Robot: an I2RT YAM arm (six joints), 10 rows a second.
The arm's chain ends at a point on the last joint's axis. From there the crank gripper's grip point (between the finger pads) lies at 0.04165 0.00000 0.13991 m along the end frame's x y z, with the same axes.
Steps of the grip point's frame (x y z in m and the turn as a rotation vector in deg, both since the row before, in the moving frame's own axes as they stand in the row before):
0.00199 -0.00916 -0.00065 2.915 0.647 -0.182
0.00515 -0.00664 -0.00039 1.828 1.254 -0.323
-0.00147 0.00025 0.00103 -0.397 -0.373 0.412
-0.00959 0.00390 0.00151 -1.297 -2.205 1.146
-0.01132 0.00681 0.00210 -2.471 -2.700 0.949
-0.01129 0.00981 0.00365 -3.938 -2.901 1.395
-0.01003 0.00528 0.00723 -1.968 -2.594 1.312
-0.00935 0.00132 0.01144 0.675 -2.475 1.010
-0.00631 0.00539 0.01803 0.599 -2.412 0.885
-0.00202 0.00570 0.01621 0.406 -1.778 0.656
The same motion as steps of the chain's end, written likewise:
0.00042 -0.00192 0.00001 2.915 0.647 -0.182
0.00211 -0.00195 0.00063 1.828 1.254 -0.323
-0.00055 -0.00102 0.00077 -0.397 -0.373 0.412
-0.00414 -0.00006 0.00006 -1.297 -2.205 1.146
-0.00463 0.00010 0.00044 -2.471 -2.700 0.949
-0.00403 -0.00079 0.00209 -3.938 -2.901 1.395
-0.00359 -0.00044 0.00559 -1.968 -2.594 1.312
-0.00328 0.00230 0.00978 0.675 -2.475 1.010
-0.00039 0.00626 0.01641 0.599 -2.412 0.885
0.00234 0.00624 0.01499 0.406 -1.778 0.656

